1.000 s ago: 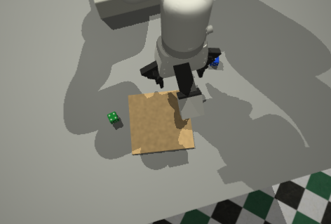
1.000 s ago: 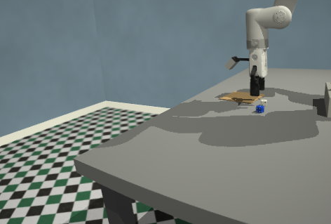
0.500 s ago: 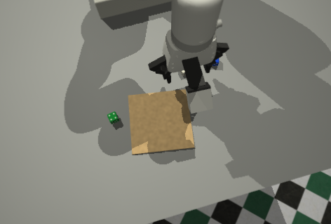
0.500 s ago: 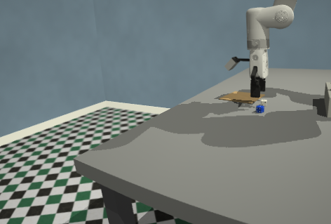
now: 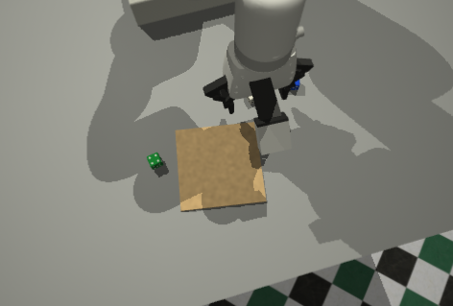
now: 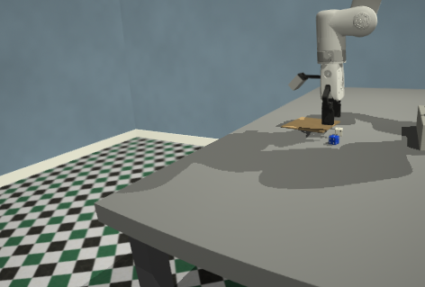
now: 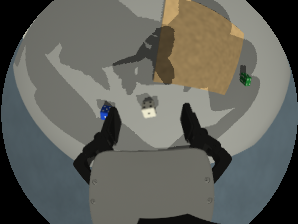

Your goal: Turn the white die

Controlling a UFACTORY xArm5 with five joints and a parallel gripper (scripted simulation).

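Right now the white die is 4 cm below my hand and 2 cm behind it. Round my hand: green die 19 cm to the right, 6 cm ahead, 4 cm below; blue die 8 cm to the left, 4 cm below, 3 cm behind; tan mat 9 cm ahead, 8 cm to the right, 5 cm below.
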